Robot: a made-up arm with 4 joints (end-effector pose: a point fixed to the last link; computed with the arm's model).
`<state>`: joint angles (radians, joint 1 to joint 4).
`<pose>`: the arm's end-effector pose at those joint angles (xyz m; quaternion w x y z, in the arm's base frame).
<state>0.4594 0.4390 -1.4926 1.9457</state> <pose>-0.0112 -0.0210 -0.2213 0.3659 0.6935 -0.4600 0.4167</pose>
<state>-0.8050 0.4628 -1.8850 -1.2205</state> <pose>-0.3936 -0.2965 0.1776 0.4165 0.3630 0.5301 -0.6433</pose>
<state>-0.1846 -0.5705 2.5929 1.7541</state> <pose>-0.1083 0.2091 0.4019 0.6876 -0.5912 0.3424 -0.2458</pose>
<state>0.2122 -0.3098 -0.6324 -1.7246</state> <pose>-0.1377 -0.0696 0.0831 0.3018 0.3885 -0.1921 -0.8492</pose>
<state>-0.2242 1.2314 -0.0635 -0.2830</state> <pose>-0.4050 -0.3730 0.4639 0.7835 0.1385 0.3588 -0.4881</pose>
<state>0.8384 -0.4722 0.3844 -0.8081</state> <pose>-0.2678 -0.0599 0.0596 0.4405 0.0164 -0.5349 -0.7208</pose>
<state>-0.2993 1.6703 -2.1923 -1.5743</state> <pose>-0.2464 -0.0727 0.4671 0.3089 0.0108 -0.4752 0.8238</pose>
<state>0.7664 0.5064 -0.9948 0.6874</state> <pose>-0.3542 0.0622 -0.1678 0.4613 0.8100 -0.2501 -0.2618</pose>
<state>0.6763 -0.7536 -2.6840 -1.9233</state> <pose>-0.0485 -0.1437 0.1403 0.2099 0.7736 0.4366 -0.4084</pose>
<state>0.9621 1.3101 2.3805 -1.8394</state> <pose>-0.1295 0.0071 0.3827 0.7027 -0.5476 -0.3342 -0.3075</pose>
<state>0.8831 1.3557 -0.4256 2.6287</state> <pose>-0.2094 0.0409 0.0234 0.3553 0.8253 -0.2354 0.3706</pose>
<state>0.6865 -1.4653 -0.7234 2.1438</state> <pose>0.1451 -0.5352 0.4718 0.6209 -0.2455 -0.1419 0.7308</pose>
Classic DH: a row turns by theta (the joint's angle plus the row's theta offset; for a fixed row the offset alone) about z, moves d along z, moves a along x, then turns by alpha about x. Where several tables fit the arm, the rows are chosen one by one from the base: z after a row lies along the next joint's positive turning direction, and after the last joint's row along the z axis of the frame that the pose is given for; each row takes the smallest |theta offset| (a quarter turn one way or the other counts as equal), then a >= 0, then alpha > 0; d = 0 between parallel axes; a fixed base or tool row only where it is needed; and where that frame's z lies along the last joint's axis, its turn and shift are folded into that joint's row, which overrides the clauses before.
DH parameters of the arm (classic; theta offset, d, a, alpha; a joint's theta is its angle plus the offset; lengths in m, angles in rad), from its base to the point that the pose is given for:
base (fixed): 1.526 -0.0673 -0.1834 2.9255
joint 1: -1.4159 -0.3746 0.0067 -1.405
joint 2: -1.4998 0.0898 0.1457 -1.6891
joint 3: 1.4246 0.0524 0.2114 -1.6975
joint 4: 1.0557 -0.2707 -0.1117 0.7627
tool (fixed): 0.1405 0.3247 0 0

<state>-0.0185 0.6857 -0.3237 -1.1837</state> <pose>-0.4031 -0.1164 0.2686 0.5783 0.1124 0.0456 -0.8068</pose>
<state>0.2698 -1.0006 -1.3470 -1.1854</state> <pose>-0.0022 -0.1831 -0.0365 0.4654 0.7917 -0.1724 -0.3561</pose>
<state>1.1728 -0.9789 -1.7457 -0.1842</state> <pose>0.1252 -0.3242 -0.1879 0.3960 0.7482 -0.5311 -0.0374</pose>
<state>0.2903 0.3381 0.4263 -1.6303</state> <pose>-0.2514 -0.0213 0.1697 0.4151 -0.1350 -0.3495 -0.8290</pose>
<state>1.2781 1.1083 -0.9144 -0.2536</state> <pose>-0.2191 0.2992 0.3774 0.0778 -0.6396 -0.0183 0.7646</pose>
